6 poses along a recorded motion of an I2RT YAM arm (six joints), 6.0 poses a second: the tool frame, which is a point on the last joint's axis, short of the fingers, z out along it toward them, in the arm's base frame.
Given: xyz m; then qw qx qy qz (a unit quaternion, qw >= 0).
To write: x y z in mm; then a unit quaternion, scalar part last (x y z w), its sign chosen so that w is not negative. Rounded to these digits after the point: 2 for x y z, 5 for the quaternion.
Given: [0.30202 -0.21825 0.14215 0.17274 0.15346 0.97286 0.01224]
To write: [302.02 -218.25 142.15 0.15346 0.97286 0.01224 0.17274]
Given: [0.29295 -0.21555 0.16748 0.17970 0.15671 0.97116 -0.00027]
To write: [292.95 -215.55 167.48 0.15671 0.97116 -0.00027 0.17970]
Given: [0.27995 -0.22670 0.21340 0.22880 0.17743 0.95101 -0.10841]
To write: [279.95 -226.70 213.40 0.17743 0.95101 -0.10841 0.22880]
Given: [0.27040 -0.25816 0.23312 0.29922 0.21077 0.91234 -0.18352]
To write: [270.40 -258.16 233.12 0.21077 0.91234 -0.18352 0.29922]
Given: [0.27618 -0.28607 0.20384 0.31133 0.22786 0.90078 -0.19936]
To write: [276.18 -286.07 203.84 0.22786 0.90078 -0.19936 0.31133]
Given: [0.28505 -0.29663 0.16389 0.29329 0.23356 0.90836 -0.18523]
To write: [285.05 -296.63 163.89 0.23356 0.90836 -0.18523 0.29329]
